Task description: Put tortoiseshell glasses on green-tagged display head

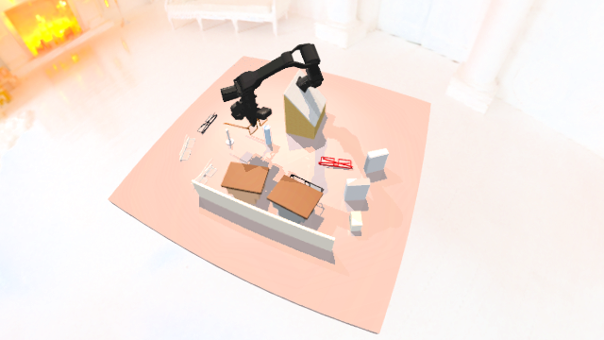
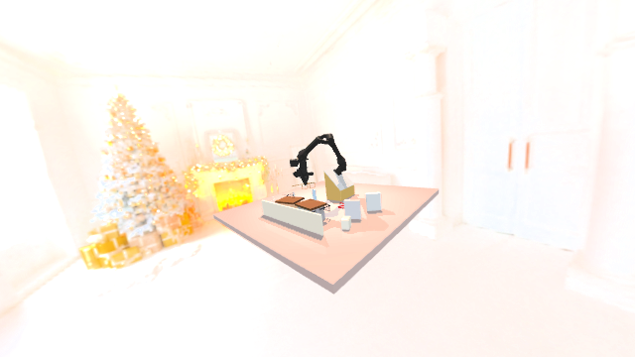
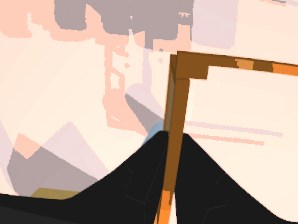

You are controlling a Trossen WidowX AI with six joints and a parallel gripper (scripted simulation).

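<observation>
My gripper tip is 10 cm above the pale blue cylinder, 5 cm past it and 4 cm to the right of it. Also, from my gripper tip: white post 15 cm to the right, 12 cm below, 1 cm behind; then low white wall 35 cm ahead, 14 cm to the left, 9 cm below.
</observation>
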